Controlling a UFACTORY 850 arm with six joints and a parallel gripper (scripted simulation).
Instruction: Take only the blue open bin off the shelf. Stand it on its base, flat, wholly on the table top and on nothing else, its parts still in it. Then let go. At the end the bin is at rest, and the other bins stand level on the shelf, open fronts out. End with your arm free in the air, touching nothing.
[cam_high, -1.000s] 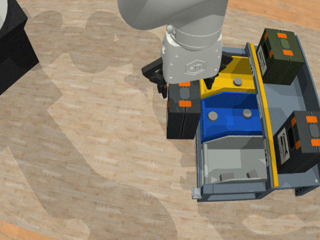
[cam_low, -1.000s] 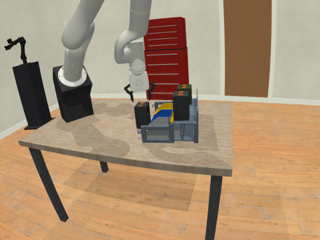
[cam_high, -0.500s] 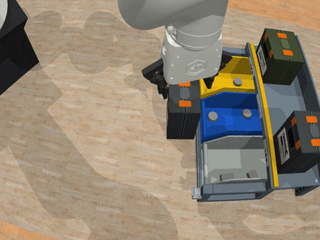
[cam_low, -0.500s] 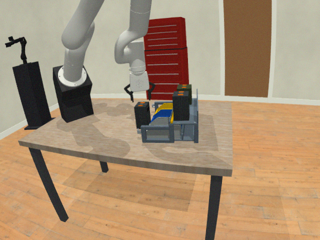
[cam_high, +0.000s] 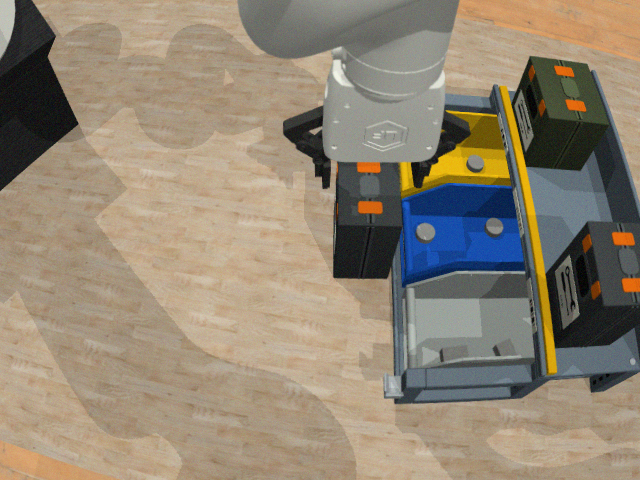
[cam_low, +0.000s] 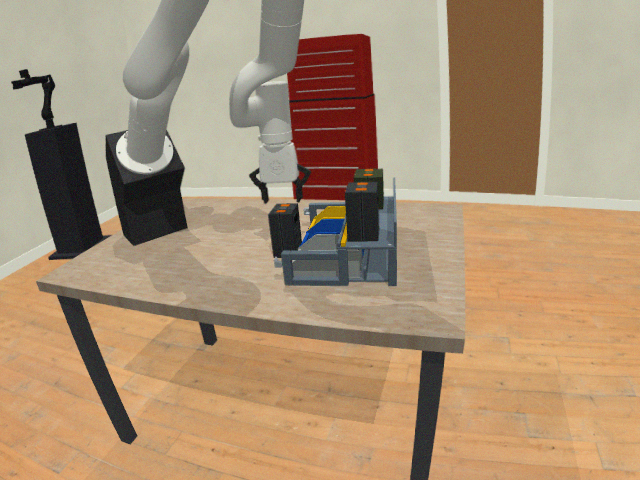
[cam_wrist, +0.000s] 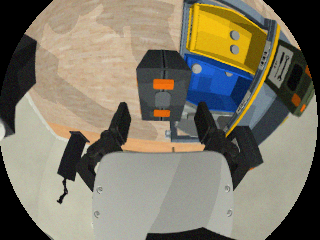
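Now: the black case 90 mm below my hand. From my hand the other things lie so: yellow bin: 150 mm ahead, 90 mm to the left, 120 mm below; grey bin: 120 mm ahead, 130 mm to the right, 120 mm below; blue open bin: 130 mm ahead, 20 mm to the right, 120 mm below.
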